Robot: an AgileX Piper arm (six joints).
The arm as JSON. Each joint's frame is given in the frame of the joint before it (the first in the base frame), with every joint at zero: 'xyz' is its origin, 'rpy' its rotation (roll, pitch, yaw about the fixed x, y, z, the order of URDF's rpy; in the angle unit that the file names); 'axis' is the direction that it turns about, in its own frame. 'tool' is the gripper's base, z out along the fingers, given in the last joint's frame.
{
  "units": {
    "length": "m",
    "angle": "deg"
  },
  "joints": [
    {
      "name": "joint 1",
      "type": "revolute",
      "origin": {
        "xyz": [
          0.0,
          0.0,
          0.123
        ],
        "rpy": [
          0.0,
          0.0,
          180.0
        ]
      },
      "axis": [
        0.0,
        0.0,
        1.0
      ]
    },
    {
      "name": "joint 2",
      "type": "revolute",
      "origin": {
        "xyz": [
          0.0,
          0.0,
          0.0
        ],
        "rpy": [
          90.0,
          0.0,
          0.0
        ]
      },
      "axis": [
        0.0,
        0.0,
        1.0
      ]
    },
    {
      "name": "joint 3",
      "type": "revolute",
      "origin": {
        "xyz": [
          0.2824,
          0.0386,
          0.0
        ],
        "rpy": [
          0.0,
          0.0,
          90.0
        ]
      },
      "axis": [
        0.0,
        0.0,
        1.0
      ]
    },
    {
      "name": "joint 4",
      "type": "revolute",
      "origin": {
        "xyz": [
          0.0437,
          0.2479,
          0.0
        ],
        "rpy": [
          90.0,
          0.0,
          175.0
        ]
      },
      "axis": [
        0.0,
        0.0,
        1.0
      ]
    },
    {
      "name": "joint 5",
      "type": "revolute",
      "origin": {
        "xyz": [
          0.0,
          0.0,
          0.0
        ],
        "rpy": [
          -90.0,
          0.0,
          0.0
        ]
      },
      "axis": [
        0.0,
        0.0,
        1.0
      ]
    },
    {
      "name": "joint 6",
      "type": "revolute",
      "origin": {
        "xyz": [
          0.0,
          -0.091,
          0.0
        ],
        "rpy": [
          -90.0,
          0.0,
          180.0
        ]
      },
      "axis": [
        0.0,
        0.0,
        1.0
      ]
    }
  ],
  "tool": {
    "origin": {
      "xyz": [
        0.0,
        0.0,
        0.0
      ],
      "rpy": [
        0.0,
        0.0,
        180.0
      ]
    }
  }
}
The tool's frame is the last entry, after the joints.
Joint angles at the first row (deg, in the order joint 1, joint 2, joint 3, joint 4, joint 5, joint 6):
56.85 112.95 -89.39 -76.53 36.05 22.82
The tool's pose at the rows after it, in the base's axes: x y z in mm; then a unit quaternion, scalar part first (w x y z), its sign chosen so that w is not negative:
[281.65 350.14 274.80 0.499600 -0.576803 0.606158 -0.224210]
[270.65 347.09 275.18 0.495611 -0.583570 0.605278 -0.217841]
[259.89 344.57 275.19 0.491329 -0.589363 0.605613 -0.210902]
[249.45 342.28 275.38 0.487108 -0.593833 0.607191 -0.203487]
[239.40 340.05 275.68 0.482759 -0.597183 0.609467 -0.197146]
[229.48 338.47 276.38 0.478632 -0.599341 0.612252 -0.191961]
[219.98 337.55 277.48 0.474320 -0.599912 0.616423 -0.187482]
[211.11 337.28 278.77 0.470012 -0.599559 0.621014 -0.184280]
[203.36 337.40 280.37 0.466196 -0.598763 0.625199 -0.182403]
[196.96 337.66 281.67 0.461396 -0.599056 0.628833 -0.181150]
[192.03 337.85 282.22 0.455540 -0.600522 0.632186 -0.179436]
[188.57 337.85 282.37 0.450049 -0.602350 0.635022 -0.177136]
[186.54 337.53 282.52 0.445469 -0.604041 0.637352 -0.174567]
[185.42 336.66 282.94 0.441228 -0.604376 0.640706 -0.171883]
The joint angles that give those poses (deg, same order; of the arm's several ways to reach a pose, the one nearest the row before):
57.81 110.94 -86.75 -76.00 35.92 22.74
58.79 109.12 -84.31 -75.37 35.91 22.71
59.84 107.49 -82.16 -74.52 36.03 22.67
60.91 105.98 -80.26 -73.47 36.26 22.62
62.02 104.58 -78.58 -72.39 36.71 22.58
63.23 103.35 -77.23 -71.27 37.47 22.55
64.51 102.32 -76.29 -69.99 38.54 22.49
65.80 101.51 -75.69 -68.72 39.83 22.43
67.00 100.90 -75.41 -67.57 41.18 22.33
68.01 100.47 -75.33 -66.31 42.41 21.87
68.76 100.18 -75.33 -64.93 43.34 21.16
69.24 99.97 -75.32 -63.65 43.92 20.43
69.46 99.78 -75.32 -62.52 44.20 19.70
69.53 99.56 -75.32 -61.42 44.44 19.07

